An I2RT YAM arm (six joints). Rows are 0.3 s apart.
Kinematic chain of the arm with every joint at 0, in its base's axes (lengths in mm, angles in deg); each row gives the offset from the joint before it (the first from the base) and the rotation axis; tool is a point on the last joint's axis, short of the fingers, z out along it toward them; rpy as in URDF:
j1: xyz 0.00 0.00 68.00 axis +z
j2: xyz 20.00 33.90 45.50 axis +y
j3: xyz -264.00 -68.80 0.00 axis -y
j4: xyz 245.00 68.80 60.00 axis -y
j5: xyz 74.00 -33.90 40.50 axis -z
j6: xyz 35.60 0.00 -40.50 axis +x
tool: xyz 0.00 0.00 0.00 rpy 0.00 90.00 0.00
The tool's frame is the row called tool.
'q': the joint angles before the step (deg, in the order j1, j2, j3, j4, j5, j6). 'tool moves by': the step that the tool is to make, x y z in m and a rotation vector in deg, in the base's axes. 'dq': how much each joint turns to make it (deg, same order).
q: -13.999, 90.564, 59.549, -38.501, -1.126, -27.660
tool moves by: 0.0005, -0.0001, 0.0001, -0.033, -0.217, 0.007
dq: 0.002, 0.029, 0.018, 0.230, -0.021, 0.003
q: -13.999, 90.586, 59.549, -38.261, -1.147, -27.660
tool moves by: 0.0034, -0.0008, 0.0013, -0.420, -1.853, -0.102
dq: 0.009, 0.027, 0.017, 1.912, 0.003, 0.118
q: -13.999, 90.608, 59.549, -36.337, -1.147, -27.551
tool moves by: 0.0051, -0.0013, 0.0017, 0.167, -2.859, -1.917
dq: -0.005, 0.120, 0.013, 2.884, -0.003, 2.094
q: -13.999, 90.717, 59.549, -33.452, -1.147, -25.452
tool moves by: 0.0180, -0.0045, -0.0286, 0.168, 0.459, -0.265
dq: 0.005, 6.363, -0.002, 5.884, 0.068, 0.267
